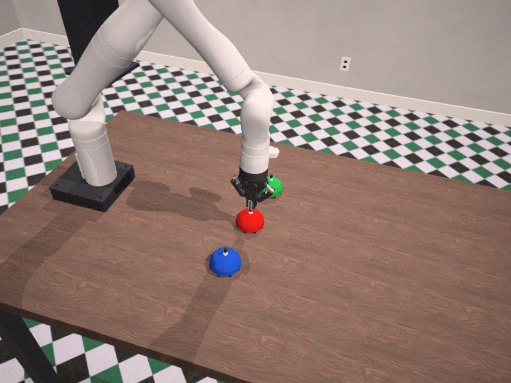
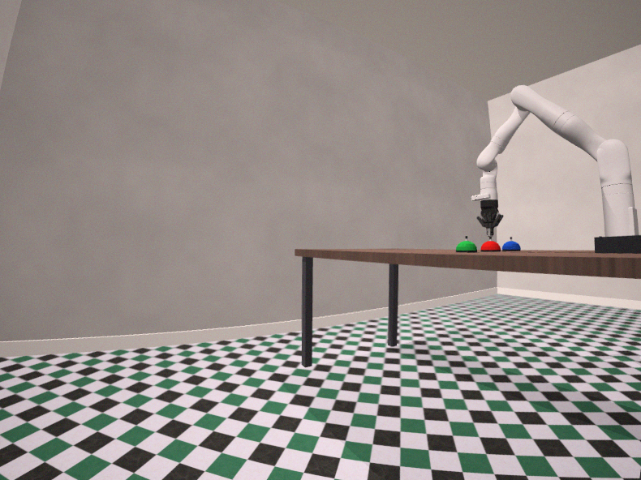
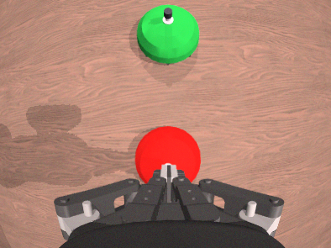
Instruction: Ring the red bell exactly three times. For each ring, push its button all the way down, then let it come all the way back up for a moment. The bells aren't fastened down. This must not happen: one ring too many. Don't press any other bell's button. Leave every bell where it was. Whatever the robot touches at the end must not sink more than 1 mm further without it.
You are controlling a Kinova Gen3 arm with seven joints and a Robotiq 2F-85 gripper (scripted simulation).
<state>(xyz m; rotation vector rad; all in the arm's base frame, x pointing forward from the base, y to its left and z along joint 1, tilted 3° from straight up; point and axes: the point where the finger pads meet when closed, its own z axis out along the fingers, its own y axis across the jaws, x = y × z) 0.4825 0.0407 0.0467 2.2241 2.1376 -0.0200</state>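
Now: hand 4 cm above the red bell. Also, from my hand: green bell 1 cm ahead, 16 cm to the left, 4 cm below; blue bell 1 cm behind, 16 cm to the right, 4 cm below.
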